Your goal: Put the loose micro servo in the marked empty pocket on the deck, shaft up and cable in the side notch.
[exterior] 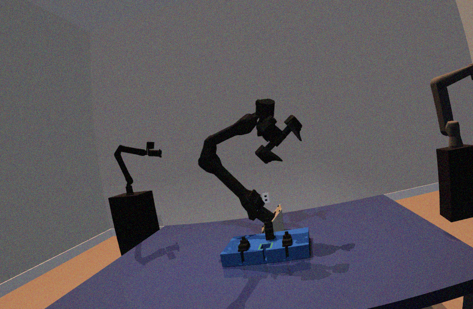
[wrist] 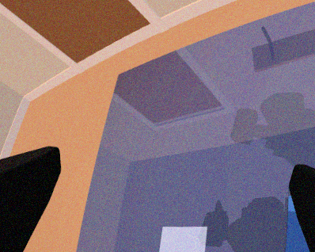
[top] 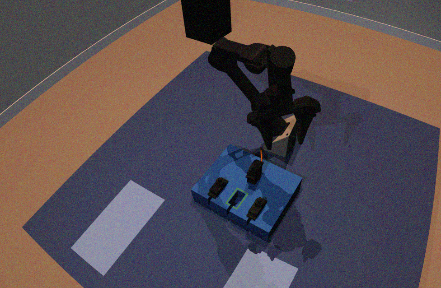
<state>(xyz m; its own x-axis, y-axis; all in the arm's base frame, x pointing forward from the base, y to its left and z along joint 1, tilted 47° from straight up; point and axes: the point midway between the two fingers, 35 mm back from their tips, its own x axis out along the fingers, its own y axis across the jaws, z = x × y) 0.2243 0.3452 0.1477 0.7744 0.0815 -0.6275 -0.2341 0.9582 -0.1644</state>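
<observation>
The blue deck lies 8 cm behind my gripper tip, 13 cm to the right of it and 33 cm below it.
</observation>
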